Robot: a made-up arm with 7 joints. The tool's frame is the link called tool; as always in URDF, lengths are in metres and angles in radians. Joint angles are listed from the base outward. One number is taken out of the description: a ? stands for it. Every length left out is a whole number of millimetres.
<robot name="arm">
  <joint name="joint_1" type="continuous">
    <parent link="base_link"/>
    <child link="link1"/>
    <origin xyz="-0.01 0.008 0.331" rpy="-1.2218 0 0"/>
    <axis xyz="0 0 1"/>
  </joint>
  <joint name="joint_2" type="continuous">
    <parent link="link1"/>
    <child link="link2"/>
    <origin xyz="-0.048 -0.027 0" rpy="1.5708 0 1.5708"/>
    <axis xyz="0 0 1"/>
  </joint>
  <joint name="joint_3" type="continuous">
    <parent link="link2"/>
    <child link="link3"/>
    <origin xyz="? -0.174 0" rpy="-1.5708 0 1.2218"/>
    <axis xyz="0 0 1"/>
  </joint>
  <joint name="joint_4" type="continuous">
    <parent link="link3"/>
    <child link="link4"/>
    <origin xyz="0.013 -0.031 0" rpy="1.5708 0 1.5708"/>
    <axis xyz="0 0 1"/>
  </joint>
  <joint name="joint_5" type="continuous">
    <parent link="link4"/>
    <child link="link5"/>
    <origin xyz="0.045 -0.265 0" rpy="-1.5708 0 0"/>
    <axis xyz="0 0 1"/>
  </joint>
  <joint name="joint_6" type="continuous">
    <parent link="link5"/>
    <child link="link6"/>
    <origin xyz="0.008 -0.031 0" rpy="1.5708 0 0"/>
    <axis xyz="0 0 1"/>
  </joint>
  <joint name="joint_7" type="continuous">
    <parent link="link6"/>
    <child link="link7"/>
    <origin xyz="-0.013 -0.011 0" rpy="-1.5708 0 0"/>
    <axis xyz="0 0 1"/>
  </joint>
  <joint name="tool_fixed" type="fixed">
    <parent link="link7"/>
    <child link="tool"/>
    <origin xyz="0.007 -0.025 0" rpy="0 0 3.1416"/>
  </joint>
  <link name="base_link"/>
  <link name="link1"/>
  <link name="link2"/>
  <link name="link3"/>
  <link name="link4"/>
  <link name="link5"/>
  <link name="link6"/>
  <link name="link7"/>
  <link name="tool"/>
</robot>
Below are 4 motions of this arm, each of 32 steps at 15 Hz.
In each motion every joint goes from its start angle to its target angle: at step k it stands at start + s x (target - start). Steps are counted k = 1, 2, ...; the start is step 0. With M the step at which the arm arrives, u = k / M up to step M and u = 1 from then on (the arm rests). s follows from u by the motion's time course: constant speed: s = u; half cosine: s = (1 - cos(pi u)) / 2; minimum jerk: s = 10 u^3 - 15 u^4 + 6 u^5.
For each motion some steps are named. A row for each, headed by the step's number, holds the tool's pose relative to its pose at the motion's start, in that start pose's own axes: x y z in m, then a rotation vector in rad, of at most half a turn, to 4 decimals.
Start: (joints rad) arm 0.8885 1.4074 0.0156 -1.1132 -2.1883 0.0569 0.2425
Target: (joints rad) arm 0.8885 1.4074 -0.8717 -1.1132 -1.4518 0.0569 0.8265
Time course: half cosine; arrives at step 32
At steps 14, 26, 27, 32:
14: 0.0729 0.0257 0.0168 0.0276 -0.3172 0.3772
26: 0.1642 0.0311 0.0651 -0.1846 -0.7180 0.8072
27: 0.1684 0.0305 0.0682 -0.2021 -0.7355 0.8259
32: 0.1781 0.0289 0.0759 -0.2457 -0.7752 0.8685

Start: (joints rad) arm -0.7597 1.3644 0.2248 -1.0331 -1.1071 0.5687 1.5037
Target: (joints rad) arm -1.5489 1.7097 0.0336 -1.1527 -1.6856 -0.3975 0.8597
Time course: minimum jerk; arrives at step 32
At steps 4, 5, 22, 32:
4: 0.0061 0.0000 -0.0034 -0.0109 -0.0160 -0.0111
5: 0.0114 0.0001 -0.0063 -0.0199 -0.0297 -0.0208
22: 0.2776 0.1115 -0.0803 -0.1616 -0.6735 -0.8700
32: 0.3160 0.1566 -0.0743 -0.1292 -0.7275 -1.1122

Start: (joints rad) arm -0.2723 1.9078 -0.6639 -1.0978 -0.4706 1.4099 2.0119
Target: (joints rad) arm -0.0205 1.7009 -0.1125 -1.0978 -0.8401 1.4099 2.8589
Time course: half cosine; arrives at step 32
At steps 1, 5, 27, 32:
1: -0.0001 -0.0002 0.0001 -0.0002 -0.0002 0.0025
5: -0.0024 -0.0038 0.0033 -0.0042 -0.0057 0.0623
27: -0.0422 -0.0332 0.0403 -0.0196 -0.0966 0.9486
32: -0.0451 -0.0332 0.0418 -0.0185 -0.1053 1.0041

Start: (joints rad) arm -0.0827 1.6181 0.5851 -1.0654 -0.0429 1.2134 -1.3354
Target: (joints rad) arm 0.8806 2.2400 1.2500 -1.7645 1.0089 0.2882 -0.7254
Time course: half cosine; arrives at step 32
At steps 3, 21, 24, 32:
3: -0.0081 0.0066 0.0057 0.0349 -0.0146 0.0182
21: -0.0431 0.2222 0.3042 0.9705 -1.1071 0.2740
24: -0.0081 0.2402 0.3591 0.9955 -1.3984 0.2602
32: 0.0458 0.2497 0.4243 0.9360 -1.7823 0.2309

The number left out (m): 0.47
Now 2 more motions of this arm.
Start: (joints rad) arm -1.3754 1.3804 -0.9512 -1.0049 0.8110 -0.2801 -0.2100
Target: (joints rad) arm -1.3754 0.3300 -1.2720 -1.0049 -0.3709 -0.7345 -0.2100
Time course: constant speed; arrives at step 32
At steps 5, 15, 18, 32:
5: 0.0170 -0.1126 -0.0614 -0.1644 -0.1505 -0.0777
15: 0.1041 -0.3454 -0.1382 -0.4623 -0.5463 -0.2107
18: 0.1425 -0.4134 -0.1475 -0.5392 -0.6865 -0.2454
32: 0.3733 -0.6872 -0.1018 -0.7835 -1.4395 -0.3931

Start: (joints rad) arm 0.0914 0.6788 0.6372 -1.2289 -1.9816 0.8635 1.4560
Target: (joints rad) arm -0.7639 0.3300 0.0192 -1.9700 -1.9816 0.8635 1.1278
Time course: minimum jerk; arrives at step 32
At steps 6, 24, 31, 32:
6: 0.0288 -0.0157 0.0065 0.0002 -0.0196 0.0523
24: 0.5429 0.0218 0.1051 0.2120 -0.3586 1.0782
31: 0.5855 0.0599 0.1183 0.2590 -0.3944 1.2148
32: 0.5856 0.0600 0.1183 0.2592 -0.3945 1.2152

